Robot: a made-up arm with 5 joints. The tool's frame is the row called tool. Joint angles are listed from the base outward.
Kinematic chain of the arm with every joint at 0, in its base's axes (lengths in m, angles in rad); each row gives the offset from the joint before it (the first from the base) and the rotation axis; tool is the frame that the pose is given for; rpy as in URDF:
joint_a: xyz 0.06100 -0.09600 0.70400 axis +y
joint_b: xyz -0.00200 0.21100 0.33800 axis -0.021 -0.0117 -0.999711
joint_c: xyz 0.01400 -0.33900 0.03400 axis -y
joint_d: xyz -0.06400 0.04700 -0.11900 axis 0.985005 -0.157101 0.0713
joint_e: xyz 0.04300 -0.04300 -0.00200 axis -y
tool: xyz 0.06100 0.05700 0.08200 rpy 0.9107 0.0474 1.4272
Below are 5 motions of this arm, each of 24 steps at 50 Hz.
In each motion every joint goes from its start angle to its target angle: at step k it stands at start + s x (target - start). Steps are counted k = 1, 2, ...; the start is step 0. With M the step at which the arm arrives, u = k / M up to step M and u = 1 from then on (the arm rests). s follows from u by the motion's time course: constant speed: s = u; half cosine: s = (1 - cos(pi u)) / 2; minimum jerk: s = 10 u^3 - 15 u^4 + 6 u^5.
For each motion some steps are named. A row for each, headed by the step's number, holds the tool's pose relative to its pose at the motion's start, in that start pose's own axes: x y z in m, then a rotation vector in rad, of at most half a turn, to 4 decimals.
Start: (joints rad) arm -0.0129 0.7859 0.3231 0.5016 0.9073
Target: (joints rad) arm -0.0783 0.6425 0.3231 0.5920 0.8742
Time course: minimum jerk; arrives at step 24
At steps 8, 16, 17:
8: -0.0076 -0.0059 -0.0022 0.0138 -0.0382 0.0261
16: -0.0270 -0.0232 -0.0092 0.0531 -0.1416 0.1001
17: -0.0288 -0.0249 -0.0100 0.0571 -0.1517 0.1077

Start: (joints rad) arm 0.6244 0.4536 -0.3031 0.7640 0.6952
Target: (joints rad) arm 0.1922 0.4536 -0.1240 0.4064 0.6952
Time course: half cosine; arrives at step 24
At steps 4, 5, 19, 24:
4: -0.0071 0.0058 -0.0039 -0.0230 0.0137 0.0243
5: -0.0110 0.0089 -0.0061 -0.0358 0.0210 0.0372
19: -0.0999 0.0610 -0.0657 -0.3642 0.1575 0.2697
24: -0.1118 0.0654 -0.0750 -0.4130 0.1710 0.2924

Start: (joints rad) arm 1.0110 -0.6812 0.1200 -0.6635 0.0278
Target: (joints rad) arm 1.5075 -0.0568 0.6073 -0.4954 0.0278
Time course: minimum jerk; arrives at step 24
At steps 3, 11, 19, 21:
3: -0.0012 -0.0019 -0.0012 0.0061 -0.0107 -0.0005
11: -0.0287 -0.0418 -0.0328 0.1580 -0.2496 -0.0545
19: -0.0573 -0.0714 -0.0679 0.3294 -0.4444 -0.2188
21: -0.0597 -0.0731 -0.0703 0.3434 -0.4555 -0.2385

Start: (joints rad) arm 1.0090 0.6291 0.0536 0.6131 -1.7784
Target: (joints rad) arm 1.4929 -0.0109 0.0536 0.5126 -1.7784
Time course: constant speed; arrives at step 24
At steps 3, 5, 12, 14, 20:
3: 0.0085 0.0230 0.0207 0.0883 0.0011 -0.0571
5: 0.0142 0.0371 0.0359 0.1478 0.0036 -0.0937
12: 0.0335 0.0767 0.0966 0.3587 0.0236 -0.2125
14: 0.0387 0.0850 0.1157 0.4195 0.0328 -0.2437
20: 0.0533 0.1014 0.1764 0.6024 0.0698 -0.3292

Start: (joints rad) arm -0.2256 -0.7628 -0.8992 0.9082 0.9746
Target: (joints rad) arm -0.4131 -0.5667 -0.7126 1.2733 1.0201
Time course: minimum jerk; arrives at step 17
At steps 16, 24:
16: -0.0749 0.0950 -0.0994 -0.3936 -0.4479 0.2181
24: -0.0751 0.0951 -0.0996 -0.3943 -0.4487 0.2186

